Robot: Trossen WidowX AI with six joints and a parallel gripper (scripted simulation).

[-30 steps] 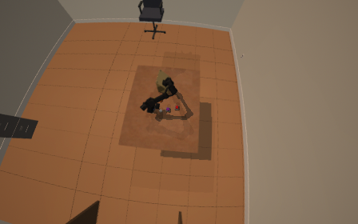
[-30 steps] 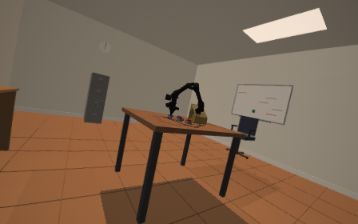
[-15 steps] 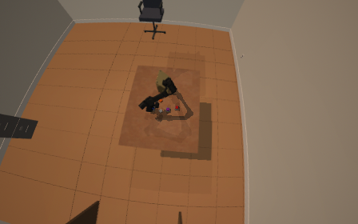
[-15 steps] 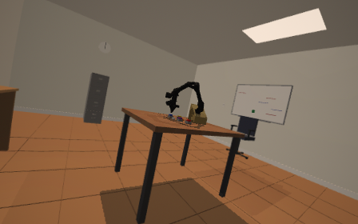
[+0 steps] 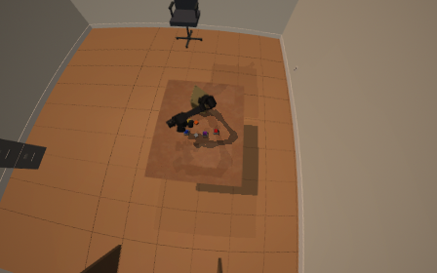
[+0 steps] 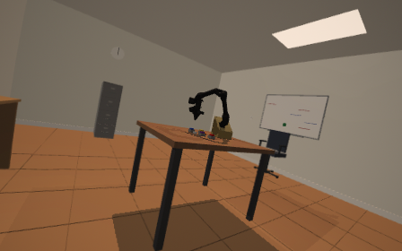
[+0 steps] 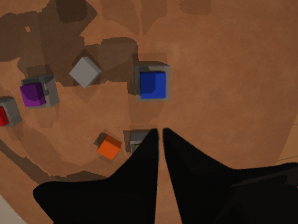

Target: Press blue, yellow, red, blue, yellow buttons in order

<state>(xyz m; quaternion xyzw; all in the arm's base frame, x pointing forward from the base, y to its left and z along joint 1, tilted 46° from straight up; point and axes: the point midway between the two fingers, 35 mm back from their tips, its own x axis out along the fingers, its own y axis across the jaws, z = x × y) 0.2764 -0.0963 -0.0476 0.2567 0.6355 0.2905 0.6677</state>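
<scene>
The yellow button is 10 cm behind my gripper tip, 1 cm to the left of it and 9 cm below it. The rest, counted from my gripper tip: purple button: 18 cm to the left, 9 cm below; then blue button: 2 cm ahead, 9 cm below; then orange block: 10 cm behind, 7 cm to the left, 11 cm below.
</scene>
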